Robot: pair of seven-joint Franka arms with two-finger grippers.
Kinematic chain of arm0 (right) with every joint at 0, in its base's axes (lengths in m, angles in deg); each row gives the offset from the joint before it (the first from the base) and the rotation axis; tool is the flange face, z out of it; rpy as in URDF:
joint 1: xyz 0 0 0.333 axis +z
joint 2: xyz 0 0 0 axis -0.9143 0.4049 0
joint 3: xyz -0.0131 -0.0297 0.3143 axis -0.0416 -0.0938 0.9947
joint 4: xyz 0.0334 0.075 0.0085 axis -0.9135 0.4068 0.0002
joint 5: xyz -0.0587 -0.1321 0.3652 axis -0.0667 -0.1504 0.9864
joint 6: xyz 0 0 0 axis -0.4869 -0.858 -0.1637
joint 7: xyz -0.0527 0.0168 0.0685 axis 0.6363 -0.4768 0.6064
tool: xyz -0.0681 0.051 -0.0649 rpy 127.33 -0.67 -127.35
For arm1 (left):
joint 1: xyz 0 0 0.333 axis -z
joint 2: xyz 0 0 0 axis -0.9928 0.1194 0
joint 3: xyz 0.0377 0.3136 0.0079 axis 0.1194 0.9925 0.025
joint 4: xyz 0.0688 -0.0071 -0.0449 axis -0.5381 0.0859 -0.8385
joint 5: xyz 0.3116 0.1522 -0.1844 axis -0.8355 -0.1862 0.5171
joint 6: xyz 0 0 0 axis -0.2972 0.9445 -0.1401
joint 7: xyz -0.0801 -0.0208 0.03 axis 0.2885 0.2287 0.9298
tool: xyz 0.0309 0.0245 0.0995 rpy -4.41 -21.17 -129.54
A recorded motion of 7 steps. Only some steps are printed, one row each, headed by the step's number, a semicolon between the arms.
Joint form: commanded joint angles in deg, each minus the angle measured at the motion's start. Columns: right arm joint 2, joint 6, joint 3, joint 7, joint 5, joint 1, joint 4; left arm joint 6, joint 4, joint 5, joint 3, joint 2, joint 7, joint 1.
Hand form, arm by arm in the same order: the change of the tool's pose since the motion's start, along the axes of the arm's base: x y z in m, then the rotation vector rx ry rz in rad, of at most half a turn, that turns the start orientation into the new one. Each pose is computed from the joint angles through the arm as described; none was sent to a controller.
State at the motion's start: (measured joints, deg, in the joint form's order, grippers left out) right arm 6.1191 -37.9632 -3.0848 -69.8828 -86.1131 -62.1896 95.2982; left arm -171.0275 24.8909 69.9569 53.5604 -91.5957 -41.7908 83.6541
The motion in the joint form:
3: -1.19 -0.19 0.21 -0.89 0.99 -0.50 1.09; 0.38 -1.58 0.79 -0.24 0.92 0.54 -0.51
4: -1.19 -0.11 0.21 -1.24 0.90 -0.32 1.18; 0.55 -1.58 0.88 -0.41 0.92 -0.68 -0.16
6: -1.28 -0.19 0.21 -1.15 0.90 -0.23 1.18; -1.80 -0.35 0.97 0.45 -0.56 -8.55 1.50
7: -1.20 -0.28 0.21 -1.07 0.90 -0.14 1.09; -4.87 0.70 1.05 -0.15 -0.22 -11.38 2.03
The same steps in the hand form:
3: -0.0061 -0.0013 0.0027 0.0177 -0.0052 -0.0211; 0.0053 0.0009 0.0038 -0.0154 -0.0041 -0.0035
4: -0.0064 0.0003 0.0019 0.0158 -0.0023 -0.0240; 0.0045 -0.0042 0.0036 -0.0153 -0.0006 0.0087
6: -0.0066 0.0011 0.0028 0.0160 -0.0052 -0.0208; 0.0004 -0.0116 0.0108 -0.0139 -0.0430 0.1331
7: -0.0060 0.0020 0.0029 0.0160 -0.0069 -0.0178; 0.0054 -0.0228 0.0035 -0.0185 -0.0705 0.1645

